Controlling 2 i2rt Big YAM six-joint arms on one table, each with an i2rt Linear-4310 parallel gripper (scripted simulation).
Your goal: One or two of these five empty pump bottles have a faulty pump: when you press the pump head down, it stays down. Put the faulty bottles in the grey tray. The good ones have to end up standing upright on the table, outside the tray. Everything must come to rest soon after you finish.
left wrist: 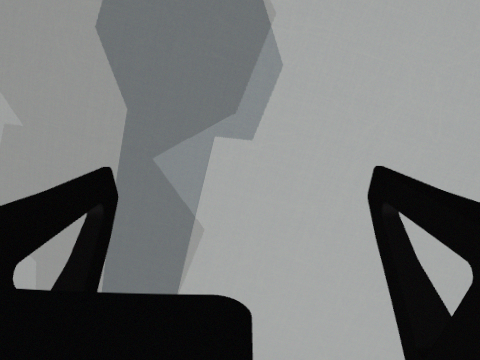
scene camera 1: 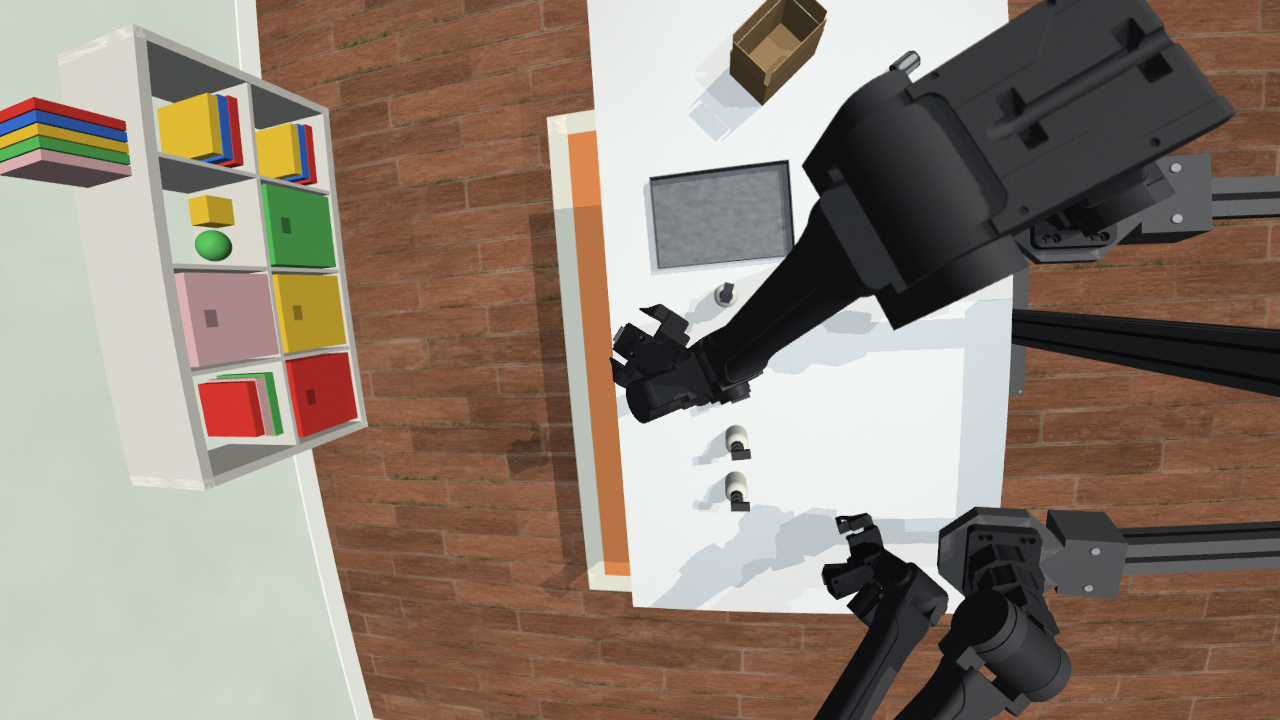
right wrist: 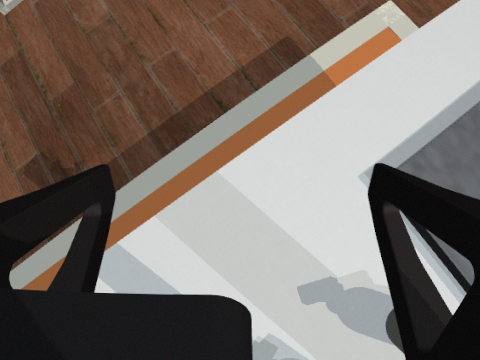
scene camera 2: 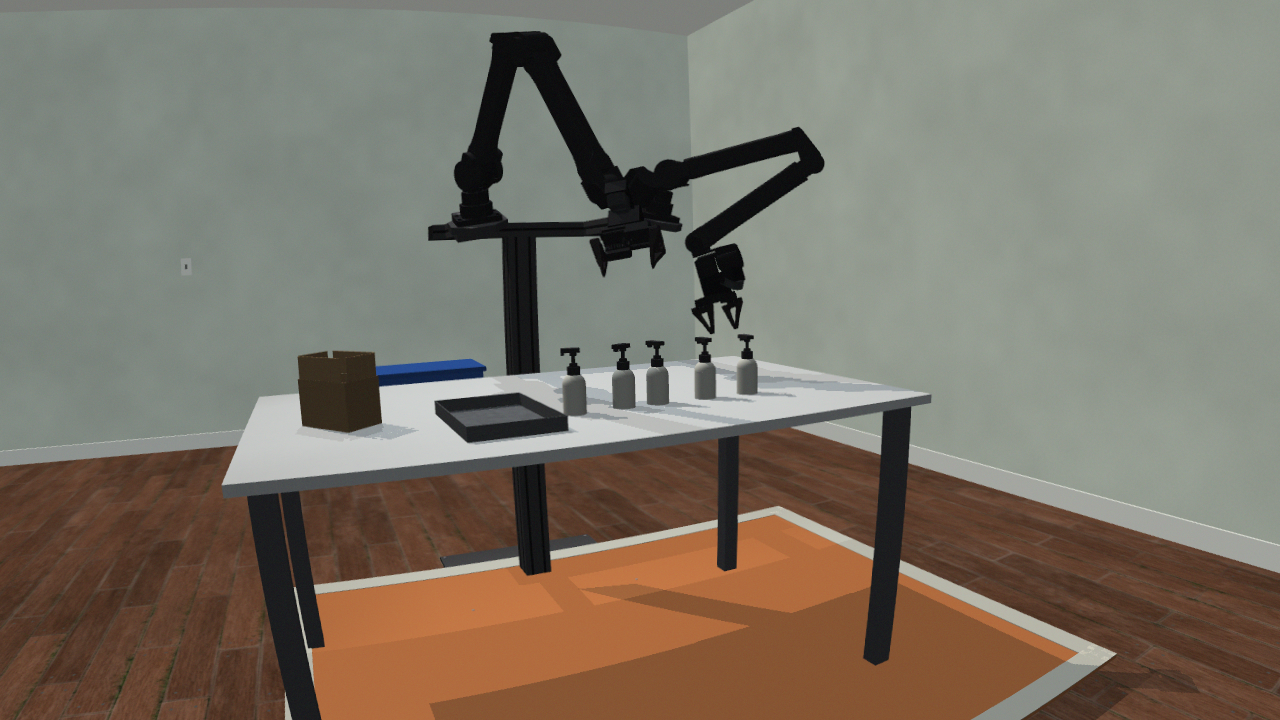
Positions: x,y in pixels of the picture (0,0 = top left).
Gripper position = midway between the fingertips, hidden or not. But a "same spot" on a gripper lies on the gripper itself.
My left gripper shows in the left wrist view, in scene camera 1 (843,537) and in scene camera 2; in the right wrist view it is out of frame. My right gripper shows in scene camera 1, in the right wrist view (241,178) and in scene camera 2; in the left wrist view it is out of frame. The same spot on my right gripper: (scene camera 2: 637,230) is (scene camera 1: 628,361). The same spot on my left gripper: (left wrist: 72,313) is (scene camera 2: 731,299).
